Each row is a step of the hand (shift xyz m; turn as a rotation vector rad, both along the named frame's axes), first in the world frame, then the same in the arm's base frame.
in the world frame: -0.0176 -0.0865 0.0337 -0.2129 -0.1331 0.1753
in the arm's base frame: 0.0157 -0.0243 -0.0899 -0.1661 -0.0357 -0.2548
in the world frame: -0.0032 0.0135 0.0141 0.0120 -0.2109 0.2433
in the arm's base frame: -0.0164 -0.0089 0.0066 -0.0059 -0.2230 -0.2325
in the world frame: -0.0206 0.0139 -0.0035 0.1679 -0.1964 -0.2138
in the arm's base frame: -0.0196 0.0154 0.0031 0.3261 0.0688 -0.0374
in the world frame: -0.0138 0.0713 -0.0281 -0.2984 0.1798 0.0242
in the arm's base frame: -0.0322 0.0361 0.0610 -0.3105 0.1596 0.0080
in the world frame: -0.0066 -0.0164 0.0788 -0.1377 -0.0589 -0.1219
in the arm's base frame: -0.0361 -0.0626 -0.0360 -0.0018 0.1734 -0.0850
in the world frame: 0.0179 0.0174 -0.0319 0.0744 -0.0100 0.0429
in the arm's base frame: 0.0195 0.0176 0.0308 0.0344 -0.0777 0.0159
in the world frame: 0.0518 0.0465 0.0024 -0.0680 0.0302 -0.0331
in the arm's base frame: 0.0101 -0.0275 0.0632 -0.0455 0.0675 0.0020
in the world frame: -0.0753 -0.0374 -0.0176 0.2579 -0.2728 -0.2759
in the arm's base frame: -0.0233 0.0539 -0.0627 0.4592 0.0643 -0.0455
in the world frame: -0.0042 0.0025 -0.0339 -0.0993 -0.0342 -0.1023
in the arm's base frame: 0.0131 0.0305 0.0083 0.0017 0.1375 -0.0508
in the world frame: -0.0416 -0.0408 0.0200 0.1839 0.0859 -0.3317
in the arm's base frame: -0.0175 0.0037 -0.0589 0.2503 0.1777 0.2387
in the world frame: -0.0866 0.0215 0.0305 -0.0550 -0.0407 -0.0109
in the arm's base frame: -0.0861 0.0247 -0.0294 -0.0110 0.0368 -0.0577
